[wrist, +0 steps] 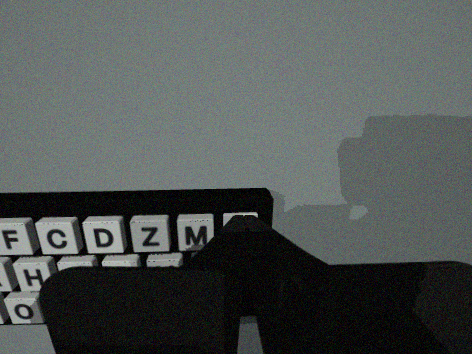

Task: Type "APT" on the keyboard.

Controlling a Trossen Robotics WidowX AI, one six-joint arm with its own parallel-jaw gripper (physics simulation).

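The black keyboard with pale, black-lettered keys runs across the lower left of the wrist view. Its top row shows F, C, D, Z and M. H and O show in the rows below. My black gripper is shut and empty. Its tips are over the rightmost top-row key, whose letter is hidden; whether they touch it I cannot tell. Several lower keys are covered by the fingers. The P and T keys cannot be made out.
A grey surface lies behind and to the right of the keyboard. A darker shadow of the arm falls on it at the right. The keyboard's right end is just beside the fingertips.
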